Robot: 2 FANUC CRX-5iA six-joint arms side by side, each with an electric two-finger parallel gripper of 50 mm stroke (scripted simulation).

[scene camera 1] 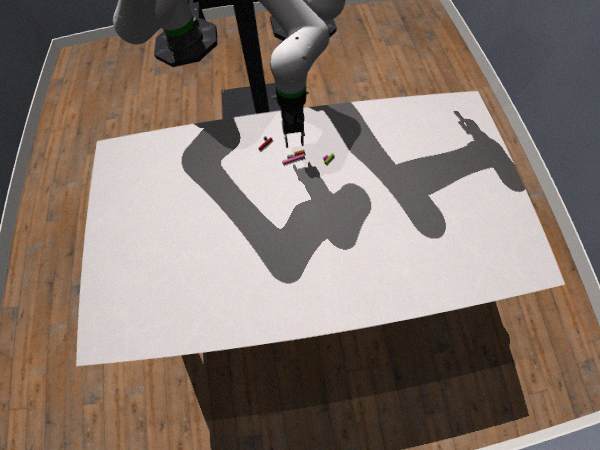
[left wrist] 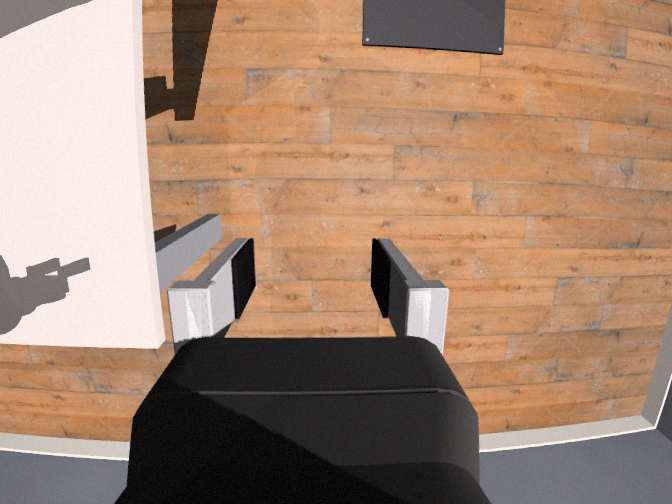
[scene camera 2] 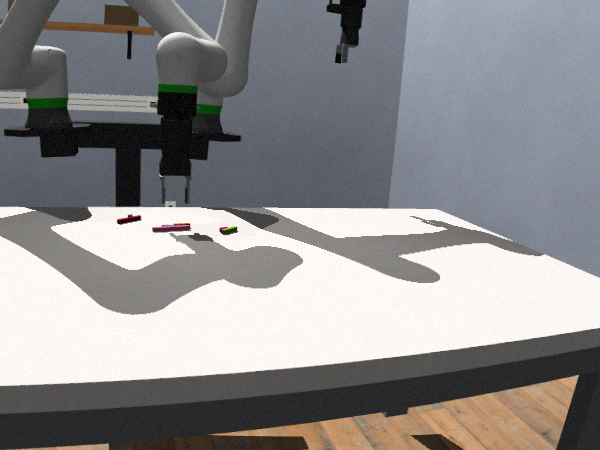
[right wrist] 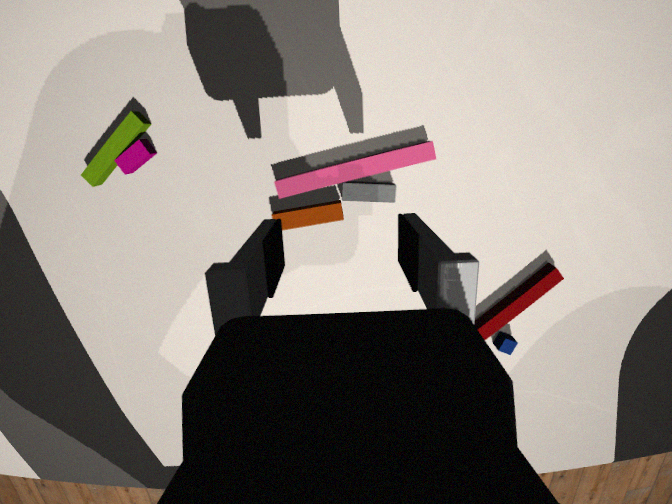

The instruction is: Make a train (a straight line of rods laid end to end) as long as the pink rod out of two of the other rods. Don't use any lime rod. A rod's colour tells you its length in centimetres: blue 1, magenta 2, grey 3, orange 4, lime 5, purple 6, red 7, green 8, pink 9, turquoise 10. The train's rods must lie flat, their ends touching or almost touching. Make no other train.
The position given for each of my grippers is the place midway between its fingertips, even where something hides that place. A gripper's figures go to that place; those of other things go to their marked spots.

Scene:
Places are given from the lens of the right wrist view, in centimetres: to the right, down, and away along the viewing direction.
my right gripper (right wrist: 340, 240): 0, 0, 17
pink rod (right wrist: 422, 152): 5, -6, 21
lime rod (right wrist: 131, 129): -12, -7, 20
magenta rod (right wrist: 140, 152): -11, -6, 21

